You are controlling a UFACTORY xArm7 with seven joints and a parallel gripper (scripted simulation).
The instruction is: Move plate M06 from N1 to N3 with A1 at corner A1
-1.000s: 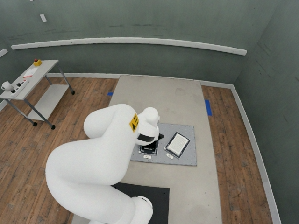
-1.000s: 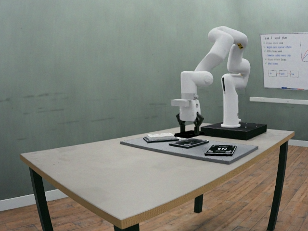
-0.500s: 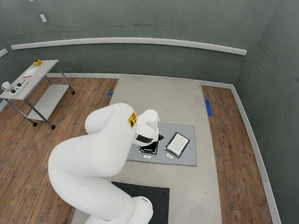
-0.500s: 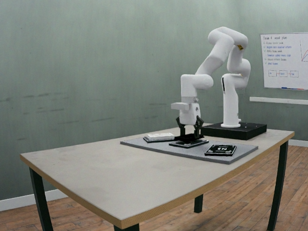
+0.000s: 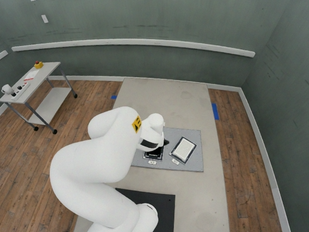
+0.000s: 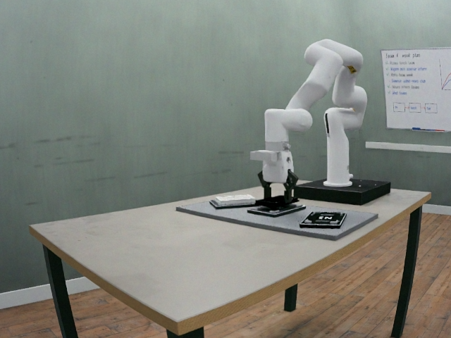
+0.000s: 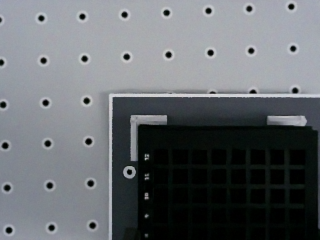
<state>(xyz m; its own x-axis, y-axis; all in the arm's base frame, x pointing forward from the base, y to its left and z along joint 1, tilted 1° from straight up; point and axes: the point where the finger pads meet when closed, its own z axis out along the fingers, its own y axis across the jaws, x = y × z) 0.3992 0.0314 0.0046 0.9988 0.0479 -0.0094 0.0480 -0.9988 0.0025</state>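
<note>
My gripper is now 40 mm above the dark nest N3. Round my hand: white plate M09 (20 mm ahead, 190 mm to the right, 30 mm below); black plate M06 (10 mm below).
</note>
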